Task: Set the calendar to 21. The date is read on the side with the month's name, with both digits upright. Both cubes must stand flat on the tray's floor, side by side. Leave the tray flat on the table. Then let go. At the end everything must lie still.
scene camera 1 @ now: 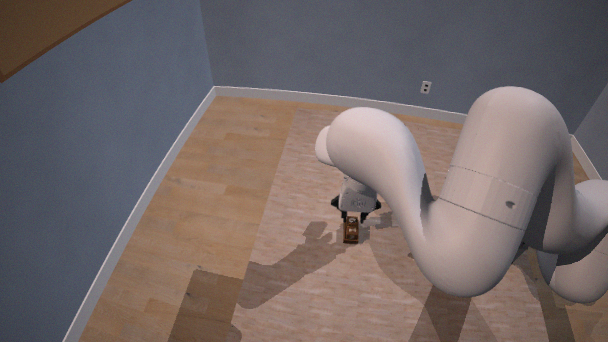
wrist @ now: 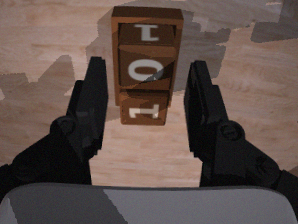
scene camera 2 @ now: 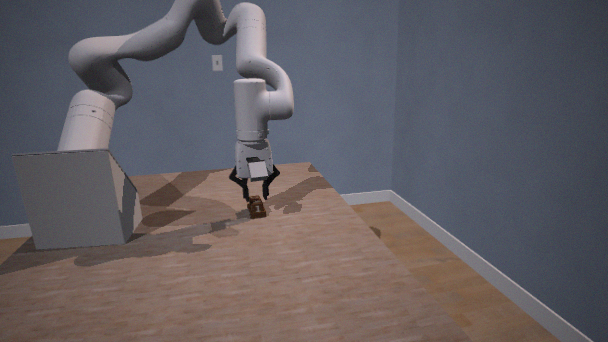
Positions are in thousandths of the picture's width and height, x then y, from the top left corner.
In view: my gripper (scene camera 2: 422,583) and a brown cube (wrist: 461,475).
My gripper is seen too in scene camera 1 (scene camera 1: 581,642) and in the wrist view (wrist: 495,350).
